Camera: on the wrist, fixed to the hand. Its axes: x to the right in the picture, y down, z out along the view.
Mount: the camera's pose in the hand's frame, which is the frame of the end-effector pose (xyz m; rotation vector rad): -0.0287 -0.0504 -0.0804 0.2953 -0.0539 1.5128
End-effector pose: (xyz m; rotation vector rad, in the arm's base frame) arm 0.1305 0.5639 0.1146 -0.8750 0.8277 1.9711
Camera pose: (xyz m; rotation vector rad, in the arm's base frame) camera 0.2084 0.5118 0.0822 -0.1364 -1.5917 -2.2504
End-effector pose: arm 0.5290 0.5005 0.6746 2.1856 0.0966 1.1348
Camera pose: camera 0.4622 0.5717 0.6572 -1.9327 1.4082 -1.4585
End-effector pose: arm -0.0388 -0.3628 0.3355 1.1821 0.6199 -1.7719
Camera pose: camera -0.0417 -0.2643 0.3244 1.2129 -0.5528 -0.5535
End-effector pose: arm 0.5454 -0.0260 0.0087 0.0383 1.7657 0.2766
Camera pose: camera 0.4800 -0.0932 0.0408 1.5931 1.3807 1.0494
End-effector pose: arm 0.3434 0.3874 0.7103 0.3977 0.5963 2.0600
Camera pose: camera 0.3536 0.3653 0.6142 -0.9869 -0.4445 -2.3879
